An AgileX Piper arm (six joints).
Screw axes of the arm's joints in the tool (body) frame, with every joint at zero. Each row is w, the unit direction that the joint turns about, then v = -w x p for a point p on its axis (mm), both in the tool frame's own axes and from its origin. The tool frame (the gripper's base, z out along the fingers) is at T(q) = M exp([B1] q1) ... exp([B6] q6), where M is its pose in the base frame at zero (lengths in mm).
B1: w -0.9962 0 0.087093 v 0.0 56.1 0.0
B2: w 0 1 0 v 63.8 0.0 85.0
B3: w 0 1 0 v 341.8 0.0 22.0
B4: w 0 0 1 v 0.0 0.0 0.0
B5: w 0 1 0 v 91.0 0.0 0.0
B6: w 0 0 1 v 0.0 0.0 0.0
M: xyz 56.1 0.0 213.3 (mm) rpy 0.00 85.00 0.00 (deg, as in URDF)
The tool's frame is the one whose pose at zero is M.
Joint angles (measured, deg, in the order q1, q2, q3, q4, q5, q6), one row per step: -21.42, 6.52, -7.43, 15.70, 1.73, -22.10; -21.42, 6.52, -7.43, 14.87, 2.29, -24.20; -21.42, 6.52, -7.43, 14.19, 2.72, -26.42; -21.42, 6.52, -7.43, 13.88, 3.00, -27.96; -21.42, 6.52, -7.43, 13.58, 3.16, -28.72; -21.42, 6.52, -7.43, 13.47, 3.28, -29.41; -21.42, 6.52, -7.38, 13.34, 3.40, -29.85; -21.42, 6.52, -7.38, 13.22, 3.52, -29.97; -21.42, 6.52, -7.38, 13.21, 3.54, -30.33; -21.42, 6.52, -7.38, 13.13, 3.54, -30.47; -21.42, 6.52, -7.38, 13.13, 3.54, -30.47
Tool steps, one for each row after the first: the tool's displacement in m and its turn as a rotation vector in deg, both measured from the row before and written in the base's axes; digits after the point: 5 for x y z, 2 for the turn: 0.00012, 0.00016, -0.00087, -2.54, 1.56, -0.08; 0.00008, 0.00010, -0.00067, -2.56, 1.43, -0.10; 0.00005, 0.00007, -0.00044, -1.63, 0.91, -0.05; 0.00002, 0.00003, -0.00025, -0.93, 0.52, -0.03; 0.00002, 0.00003, -0.00019, -0.71, 0.39, -0.02; 0.00006, 0.00001, -0.00048, -0.47, 0.36, -0.01; 0.00002, 0.00003, -0.00019, -0.18, 0.20, 0.01; 0.00000, 0.00001, -0.00003, -0.34, 0.15, -0.01; 0.00000, -0.00001, 0.00000, -0.21, 0.08, -0.01; 0.00000, 0.00000, 0.00000, 0.00, 0.00, 0.00
